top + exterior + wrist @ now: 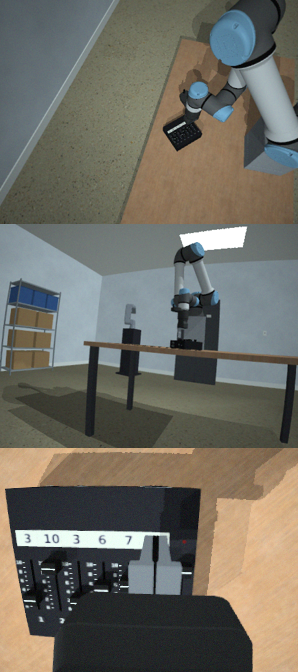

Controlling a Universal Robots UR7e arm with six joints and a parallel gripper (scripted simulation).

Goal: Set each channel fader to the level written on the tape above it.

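The channel 6 cap is 30 mm below my hand, 20 mm behind it and 10 mm to the left of it. Also, from my hand: channel 5 cap: 40 mm to the left, 30 mm below, 20 mm behind; channel 4 cap: 60 mm to the left, 30 mm below, 10 mm behind; master cap: 30 mm below, 30 mm behind, 10 mm to the right.
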